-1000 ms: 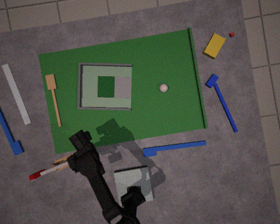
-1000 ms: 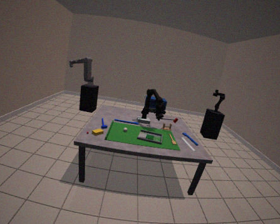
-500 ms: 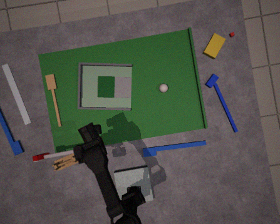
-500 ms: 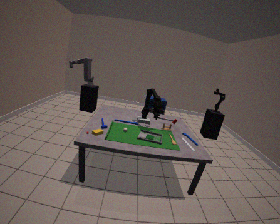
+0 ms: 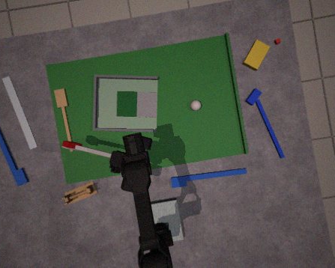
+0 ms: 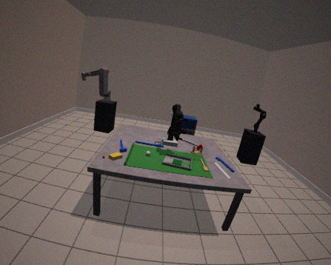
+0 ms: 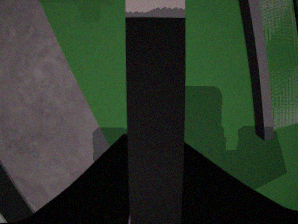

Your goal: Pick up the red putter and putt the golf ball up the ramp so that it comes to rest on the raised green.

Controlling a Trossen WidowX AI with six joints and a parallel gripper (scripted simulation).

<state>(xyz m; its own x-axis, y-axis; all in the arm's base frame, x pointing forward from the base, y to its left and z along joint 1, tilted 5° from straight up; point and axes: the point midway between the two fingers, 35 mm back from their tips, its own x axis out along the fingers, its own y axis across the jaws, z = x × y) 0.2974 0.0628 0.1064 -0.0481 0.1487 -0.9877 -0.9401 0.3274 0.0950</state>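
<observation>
My gripper tip is now 11 cm to the right of the red putter, 3 cm short of it and 2 cm below it. From my gripper tip the other things lie so: yellow block 50 cm to the right, 37 cm ahead, 12 cm below; then white golf ball 24 cm to the right, 19 cm ahead, 11 cm below; then white bar 45 cm to the left, 22 cm ahead, 13 cm below.
</observation>
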